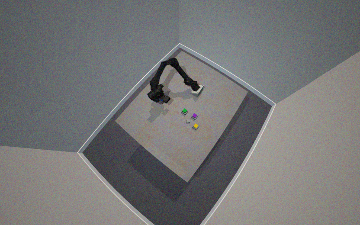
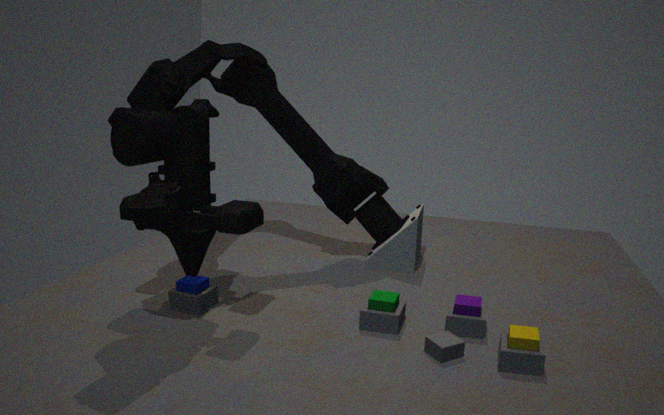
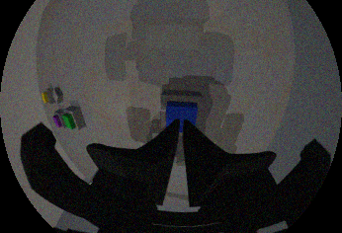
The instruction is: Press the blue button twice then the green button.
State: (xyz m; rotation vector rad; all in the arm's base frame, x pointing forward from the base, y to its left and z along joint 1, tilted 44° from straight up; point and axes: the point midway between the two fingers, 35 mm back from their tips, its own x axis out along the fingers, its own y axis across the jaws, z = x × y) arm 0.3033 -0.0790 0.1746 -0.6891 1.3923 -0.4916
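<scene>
Now: the green button 6 cm behind my gripper tip, 24 cm to the left of it and 1 cm below it. Round my gripper tip: blue button 1 cm below; purple button 9 cm behind, 34 cm to the left, 1 cm below; small grey block 1 cm behind, 33 cm to the left, 3 cm below.
</scene>
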